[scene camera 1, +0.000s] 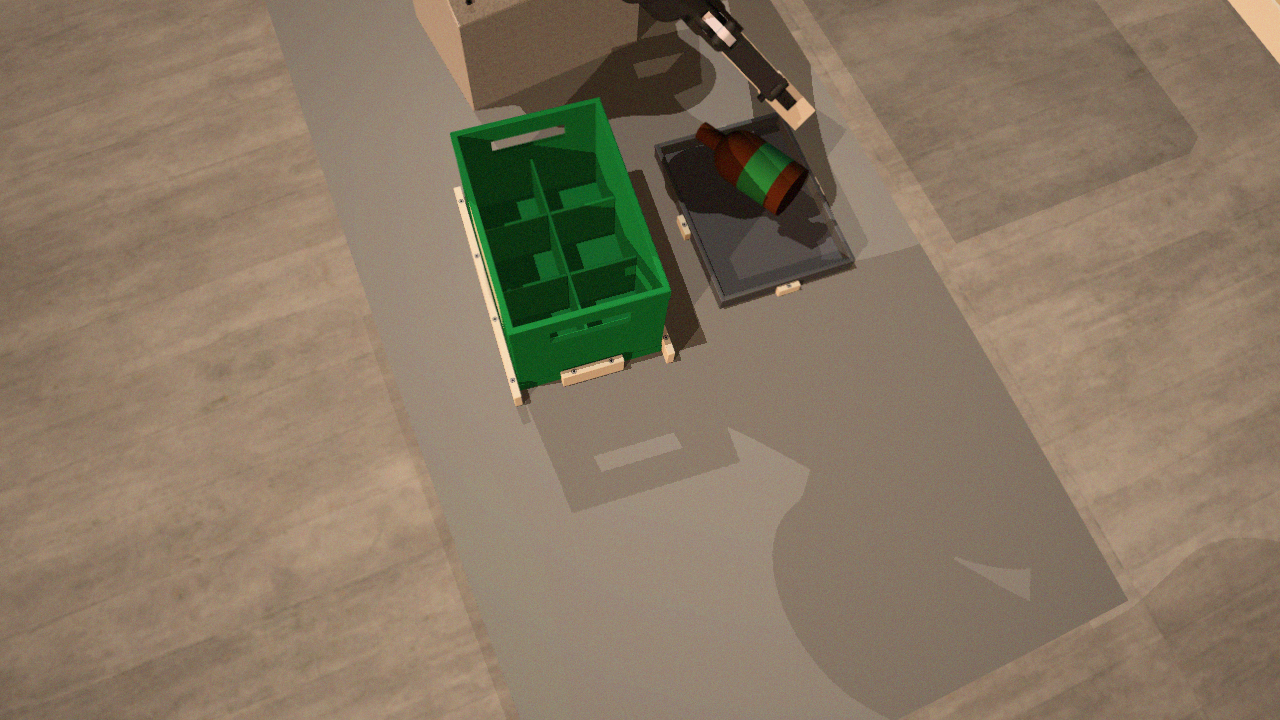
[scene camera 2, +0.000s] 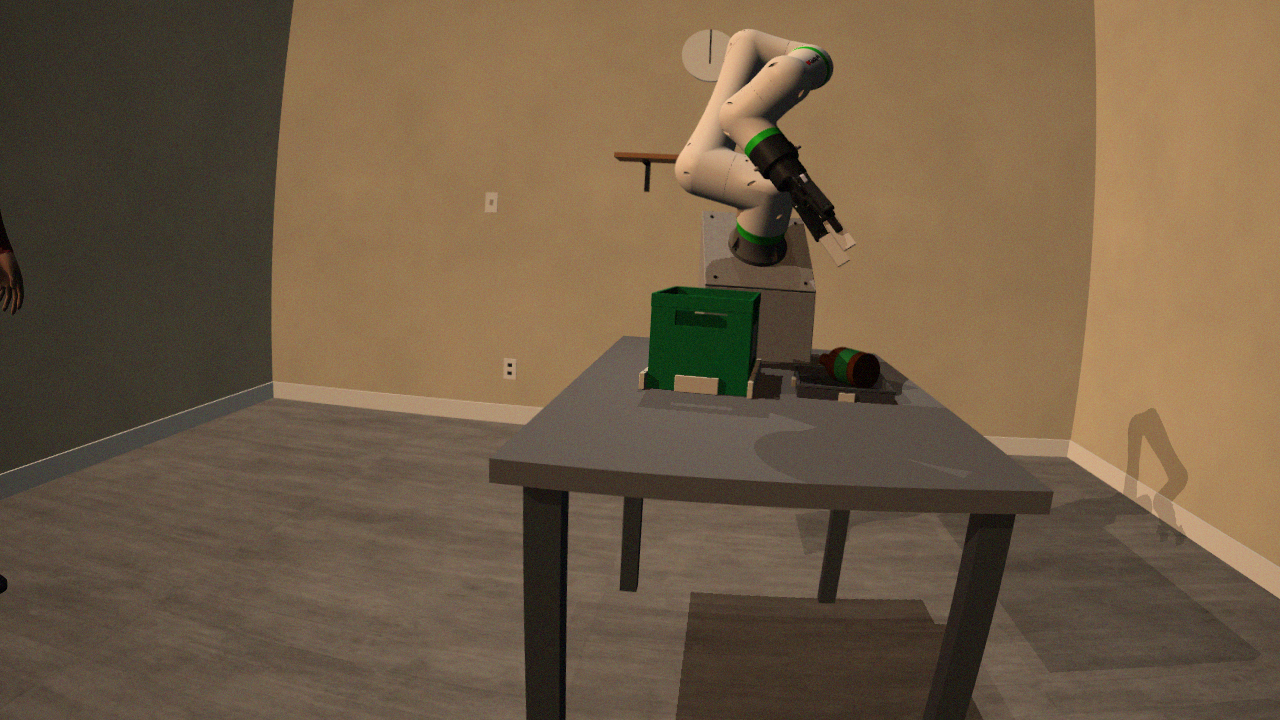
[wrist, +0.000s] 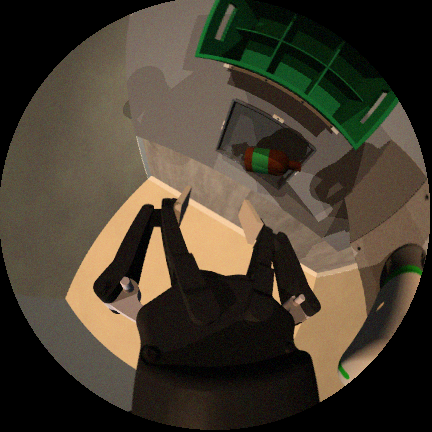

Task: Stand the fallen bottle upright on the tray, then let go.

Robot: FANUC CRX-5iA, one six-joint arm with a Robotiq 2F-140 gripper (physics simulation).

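Places are measured from the arm's base along level axes (x right, y ahead, z up), in centimetres.
Where they show: gripper, fingertip midpoint: (scene camera 1: 784,98) (scene camera 2: 846,255) (wrist: 215,201); arm's base at its link origin: (scene camera 2: 757,246).
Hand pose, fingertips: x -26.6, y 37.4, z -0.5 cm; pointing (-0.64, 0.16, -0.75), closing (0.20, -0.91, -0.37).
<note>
Things, the pixels of their top centre, and the offset from my fingertips.
- brown bottle with a green label, top centre: (scene camera 1: 750,145) (scene camera 2: 846,347) (wrist: 271,168) dx -0.5, dy -7.1, dz -19.1 cm
- dark tray at its top centre: (scene camera 1: 753,201) (scene camera 2: 841,376) (wrist: 260,147) dx -0.7, dy -1.7, dz -24.4 cm
- green crate at its top centre: (scene camera 1: 556,208) (scene camera 2: 711,292) dx +26.2, dy +5.2, dz -9.5 cm
A brown bottle with a green label (scene camera 1: 763,172) (scene camera 2: 847,366) (wrist: 261,160) lies on its side on the dark tray (scene camera 1: 787,274) (scene camera 2: 818,392) (wrist: 226,126). In scene camera 1 its neck points to the upper left, towards the tray's back left corner, and its base to the lower right. My gripper (scene camera 1: 795,111) (scene camera 2: 844,248) (wrist: 215,201) is open with nothing between its pale fingertips. It is tilted and hangs well above the table, above and behind the bottle as seen in scene camera 2, apart from it.
A green crate (scene camera 1: 589,325) (scene camera 2: 703,349) (wrist: 280,77) with open compartments stands left of the tray in scene camera 1, with pale wooden strips along its base. The robot's pedestal (scene camera 1: 554,53) (scene camera 2: 787,319) stands behind the crate and tray. Small wooden blocks sit against the tray's edges.
</note>
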